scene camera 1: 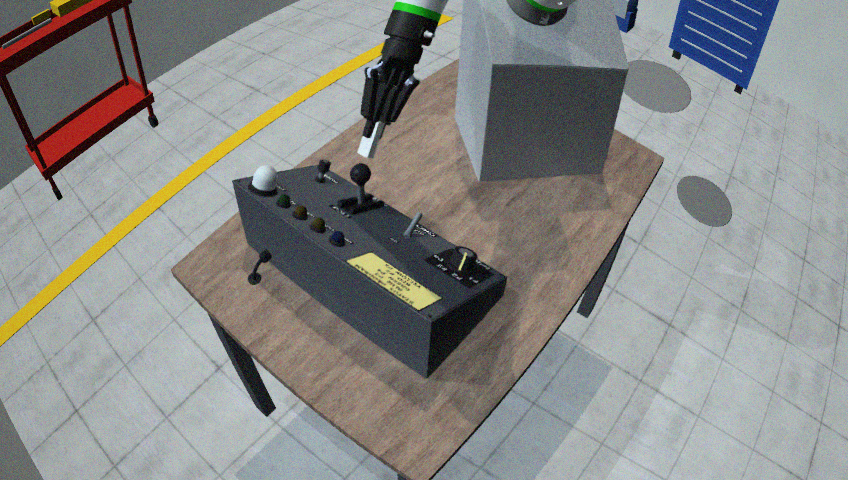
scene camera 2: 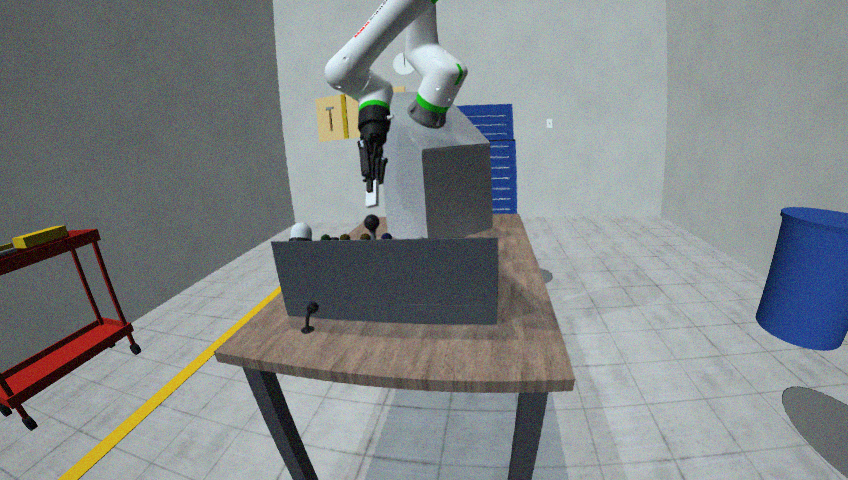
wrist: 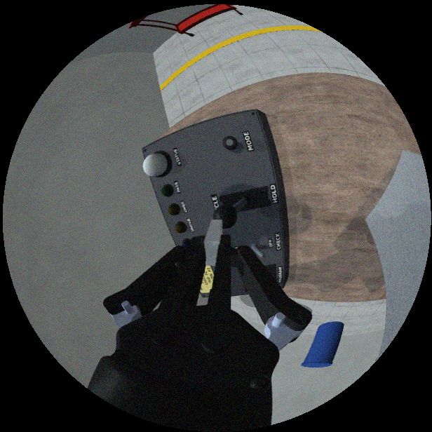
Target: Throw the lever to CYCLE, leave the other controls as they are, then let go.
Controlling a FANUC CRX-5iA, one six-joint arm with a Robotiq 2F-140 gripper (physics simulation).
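Places are measured from the arm's base along level axes (x ahead, y left, z up), in millimetres.
Where they show: gripper, fingertip midpoint: [scene camera 1: 365,155] [scene camera 2: 372,206]; arm's base at its link origin: [scene camera 2: 426,116].
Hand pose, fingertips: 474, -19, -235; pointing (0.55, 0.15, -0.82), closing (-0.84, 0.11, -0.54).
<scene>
Each offset is from my fingertips to the top centre of the thing, as dx, dy, dz. "pt": to the spot under its first point. Level surfaces: height alone.
The lever, a black ball knob {+13, +0, -19} [scene camera 1: 360,173] [scene camera 2: 371,222] [wrist: 227,217] on a thin stem, stands in a slot of the dark control box [scene camera 1: 333,282] [scene camera 2: 386,282] [wrist: 200,142]. The slot runs between the CYCLE and HOLD labels. In the wrist view the knob shows near the CYCLE end, but its height makes the exact setting hard to tell. My gripper [scene camera 1: 368,147] [scene camera 2: 371,196] [wrist: 216,229] is shut and empty, its pale fingertips a little above the knob, apart from it. The MODE switch {+25, -120, -80} [scene camera 1: 323,168] [wrist: 230,143], CHECK toggle {-18, +117, -89} [scene camera 1: 412,224] [wrist: 256,250] and PROGRAM dial {-23, +237, -85} [scene camera 1: 464,256] share the box.
A white STATUS dome {pt +175, -95, -6} [scene camera 1: 264,178] [scene camera 2: 301,231] [wrist: 156,165] and several small coloured buttons line the box's edge. A small black crooked lever {pt +243, -71, -191} [scene camera 1: 260,266] [scene camera 2: 309,317] is by its side wall. The grey arm pedestal [scene camera 1: 550,118] [scene camera 2: 455,190] stands behind on the wooden table {dz -221} [scene camera 1: 535,237] [scene camera 2: 416,362] [wrist: 330,150].
</scene>
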